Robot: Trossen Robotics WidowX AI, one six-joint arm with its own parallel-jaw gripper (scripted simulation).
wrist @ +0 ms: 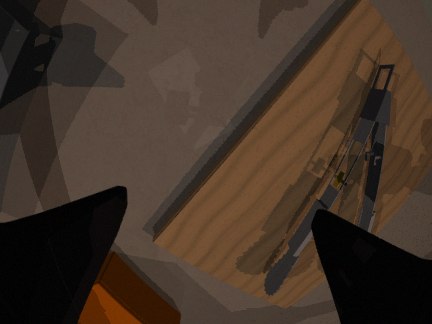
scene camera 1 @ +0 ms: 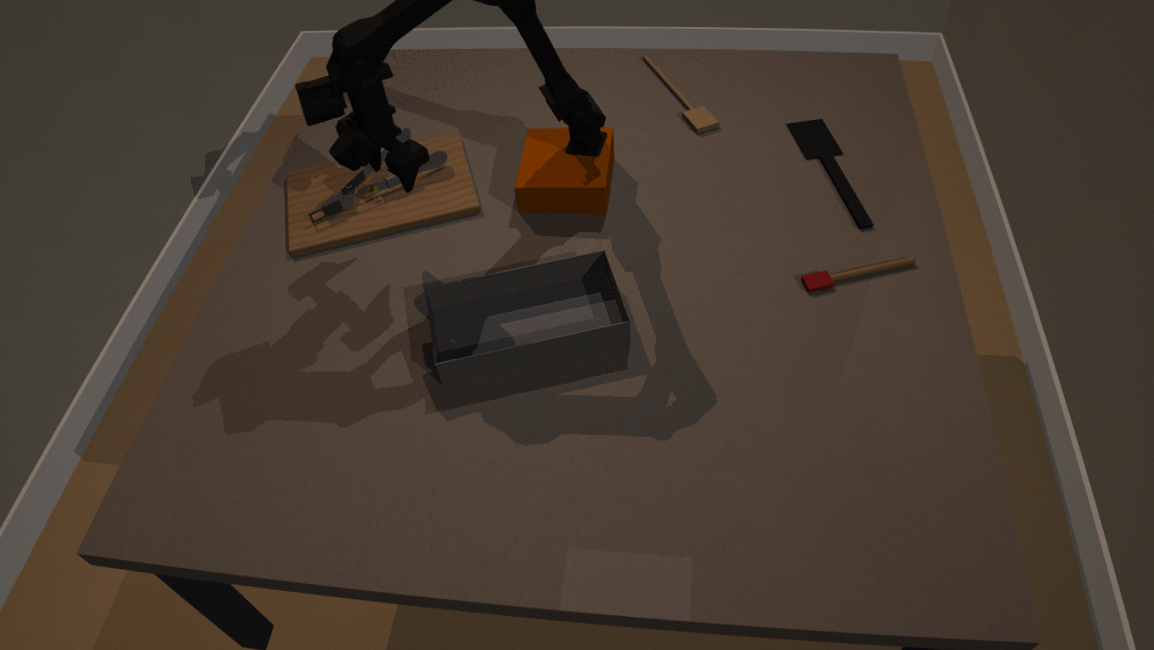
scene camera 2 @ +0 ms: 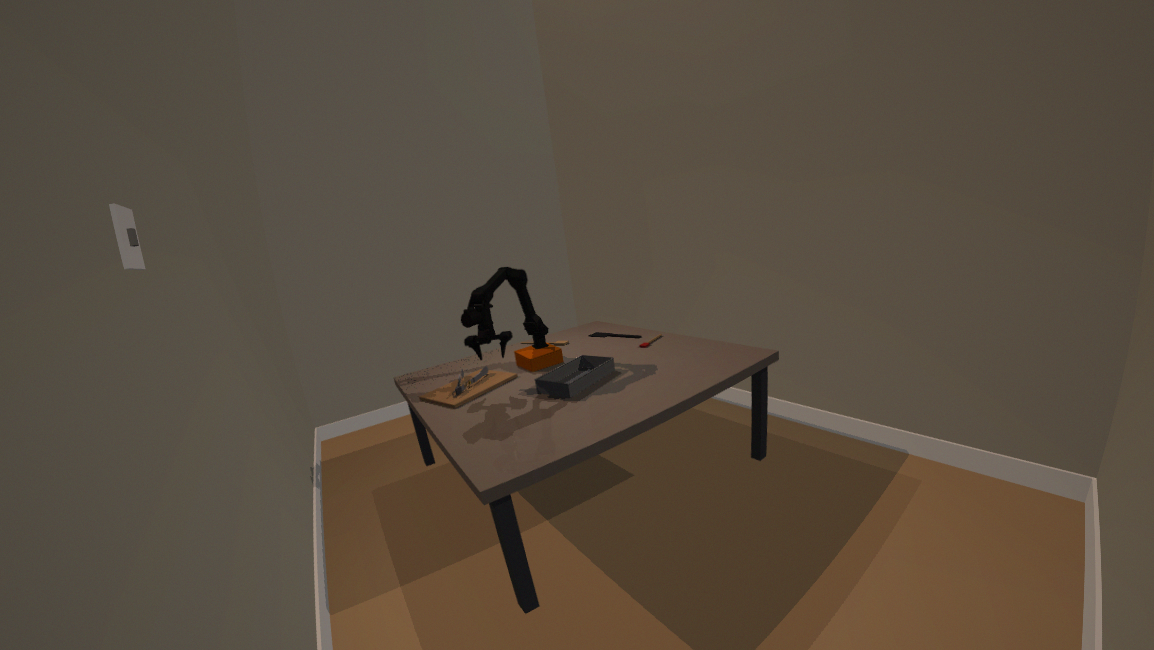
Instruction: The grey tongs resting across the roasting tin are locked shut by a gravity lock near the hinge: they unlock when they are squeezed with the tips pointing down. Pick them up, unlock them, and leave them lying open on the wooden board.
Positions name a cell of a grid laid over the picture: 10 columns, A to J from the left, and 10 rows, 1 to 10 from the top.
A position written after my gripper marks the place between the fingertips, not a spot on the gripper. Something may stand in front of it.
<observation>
My gripper (scene camera 1: D3) is open and holds nothing. Further things: a wooden spatula (scene camera 1: G2) and a black spatula (scene camera 1: H3).
My gripper is seen too in the wrist view (wrist: F7) and in scene camera 2 (scene camera 2: E6). The wrist view misses the wooden spatula: it is out of frame.
</observation>
